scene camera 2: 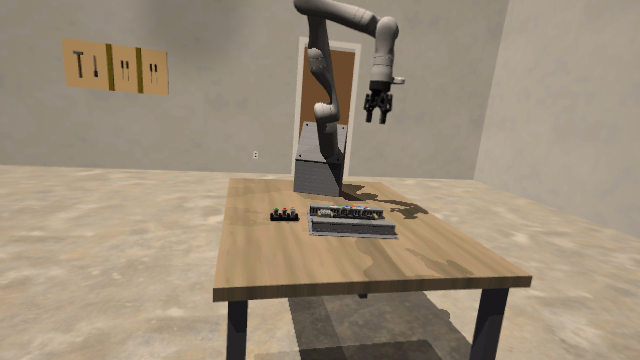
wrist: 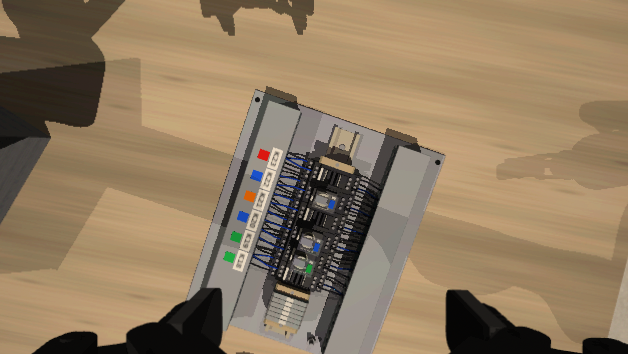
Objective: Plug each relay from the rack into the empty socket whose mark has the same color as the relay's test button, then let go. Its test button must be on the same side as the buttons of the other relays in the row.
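Where they show: gripper, fingertip midpoint: (scene camera 2: 374,123) (wrist: 332,313); arm's base, origin of the base link: (scene camera 2: 328,149).
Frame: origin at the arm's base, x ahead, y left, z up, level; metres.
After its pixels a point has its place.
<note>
The black rack (scene camera 2: 284,218) @[z -0.219, x 0.299, y -0.384 m] stands left of the panel with three relays; their buttons look green, red and orange. It does not show in the wrist view. The socket row (wrist: 316,218) @[z -0.205, x 0.425, y -0.136 m] has colored marks beside it, from the top: red (wrist: 263,155) @[z -0.186, x 0.372, y -0.044 m], blue, orange (wrist: 250,196) @[z -0.186, x 0.347, y -0.093 m], blue, green, green (wrist: 229,257) @[z -0.187, x 0.307, y -0.166 m]. Relays with blue buttons (wrist: 322,200) @[z -0.162, x 0.437, y -0.108 m] (wrist: 308,242) @[z -0.161, x 0.412, y -0.156 m] sit at both blue marks, and a green-button relay (wrist: 301,262) @[z -0.162, x 0.400, y -0.179 m] at the upper green mark. Their buttons face right, away from the marks. The red, orange and lowest green sockets look empty. My gripper (scene camera 2: 375,121) @[z 0.165, x 0.441, y -0.109 m] (wrist: 332,313) @[z 0.165, x 0.441, y -0.109 m] is open and empty, high above the table.
The grey panel (scene camera 2: 354,236) @[z -0.228, x 0.528, y -0.222 m] (wrist: 438,172) @[z -0.227, x 0.595, y -0.104 m] lies on the wooden table (scene camera 2: 300,265) @[z -0.230, x 0.639, y -0.503 m] (wrist: 475,65) @[z -0.230, x 0.663, y 0.029 m]. Raised wire ducts (scene camera 2: 353,227) @[z -0.204, x 0.506, y -0.212 m] (wrist: 367,295) @[z -0.187, x 0.474, y -0.241 m] flank the sockets, with thin wires between. The grey robot base (scene camera 2: 317,176) @[z -0.136, x 0.006, y -0.059 m] (wrist: 17,170) @[z -0.202, x 0.048, y -0.013 m] stands at the table's back.
</note>
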